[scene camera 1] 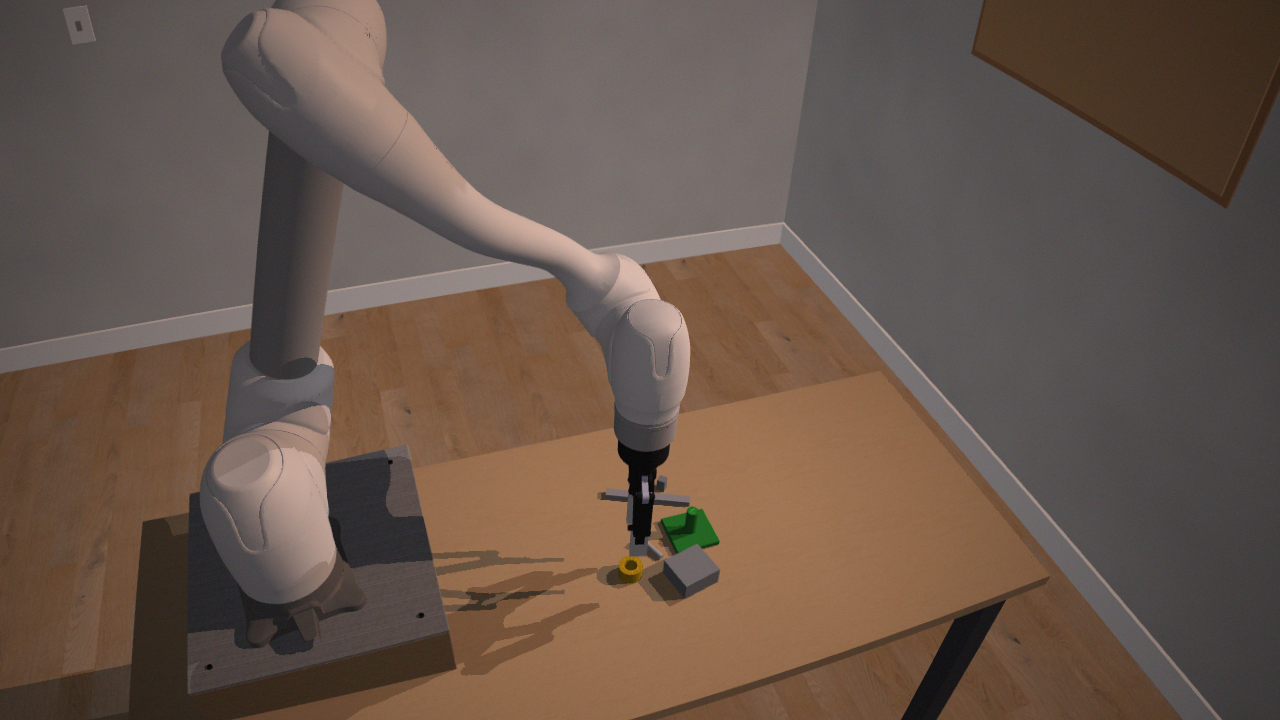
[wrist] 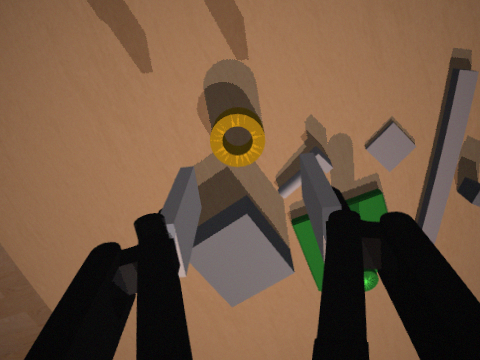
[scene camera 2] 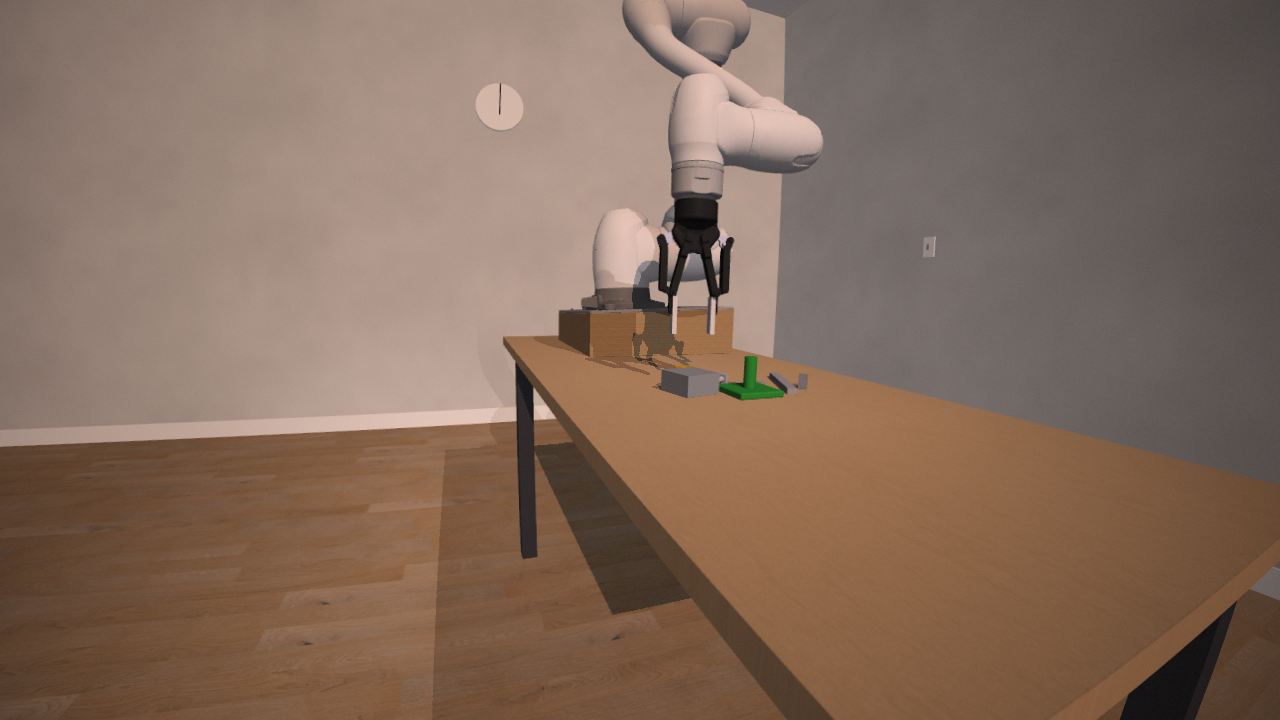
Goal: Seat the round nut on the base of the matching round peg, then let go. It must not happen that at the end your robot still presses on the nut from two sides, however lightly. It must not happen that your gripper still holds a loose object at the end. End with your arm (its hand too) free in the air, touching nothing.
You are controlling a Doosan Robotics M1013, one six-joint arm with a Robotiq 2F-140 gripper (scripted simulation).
Scene:
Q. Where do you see a grey block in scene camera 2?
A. At 689, 382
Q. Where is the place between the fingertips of the gripper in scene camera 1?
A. At 636, 538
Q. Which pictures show the gripper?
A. Scene camera 1, the wrist view and scene camera 2: all of them.

